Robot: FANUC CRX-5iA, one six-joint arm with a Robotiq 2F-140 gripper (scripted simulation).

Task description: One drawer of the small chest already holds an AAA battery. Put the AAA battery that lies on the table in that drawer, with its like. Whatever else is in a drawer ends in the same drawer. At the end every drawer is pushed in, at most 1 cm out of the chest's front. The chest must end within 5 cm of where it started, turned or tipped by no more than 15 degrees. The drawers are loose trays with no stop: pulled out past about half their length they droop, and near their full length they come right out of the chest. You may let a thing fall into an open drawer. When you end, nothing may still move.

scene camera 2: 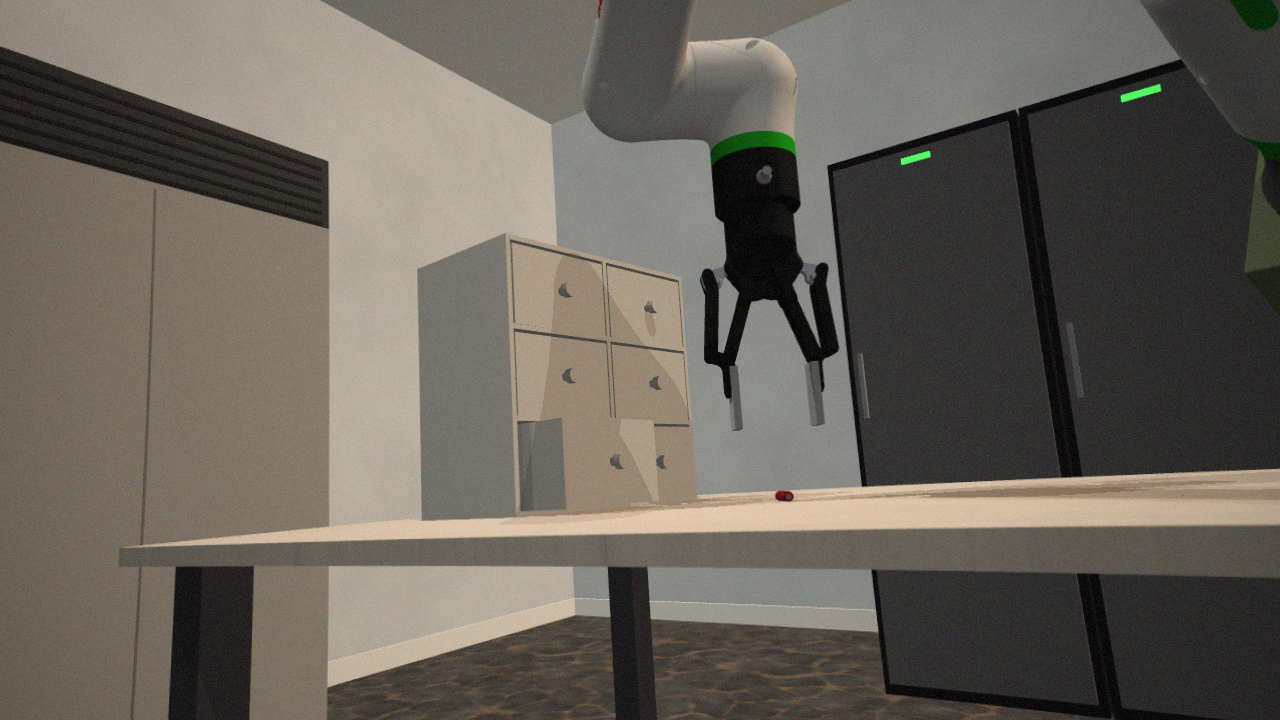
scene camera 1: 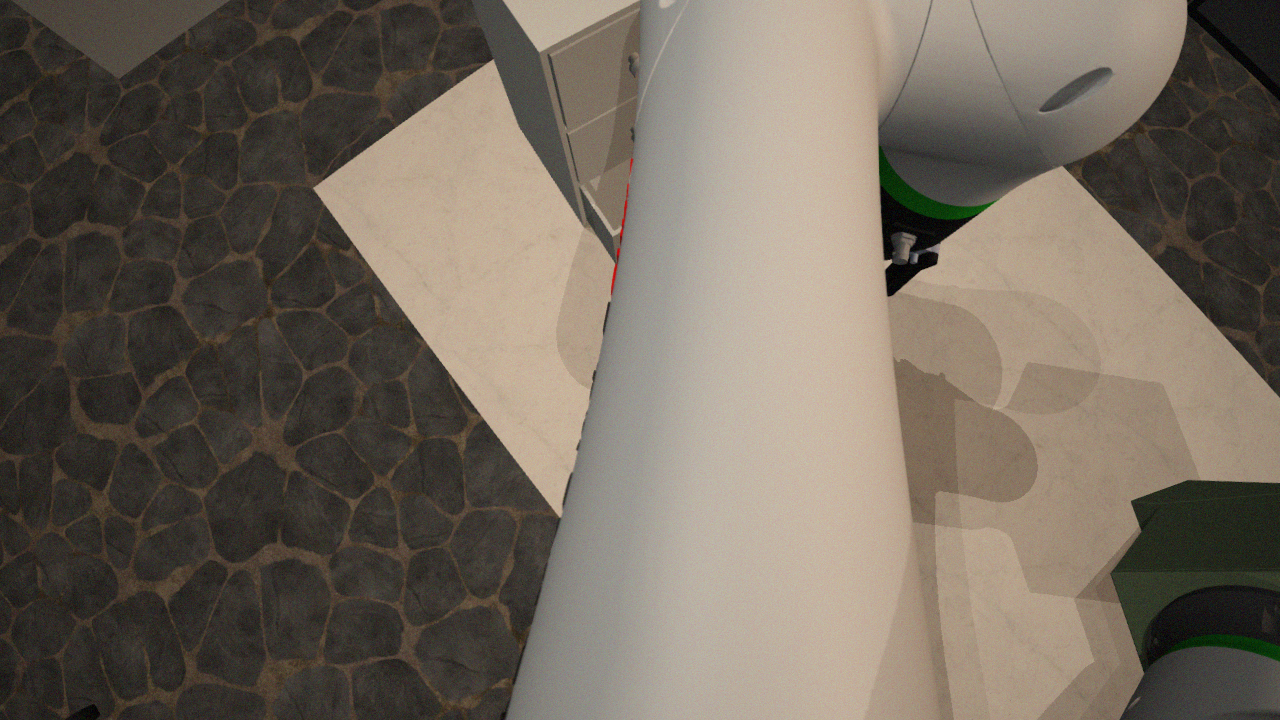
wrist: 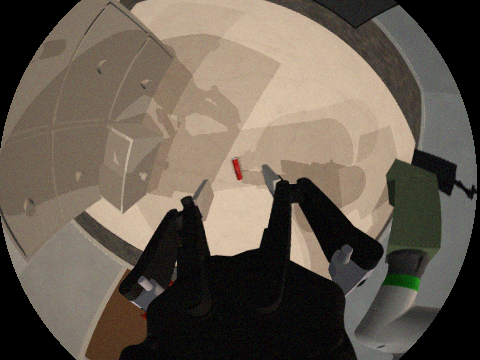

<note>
I see my gripper (scene camera 2: pixel 777 427), a drawer (scene camera 2: pixel 565 463), a drawer (scene camera 2: pixel 647 384), a drawer (scene camera 2: pixel 554 376) and a drawer (scene camera 2: pixel 644 308).
My gripper also shows in the wrist view (wrist: pixel 236 180).
</note>
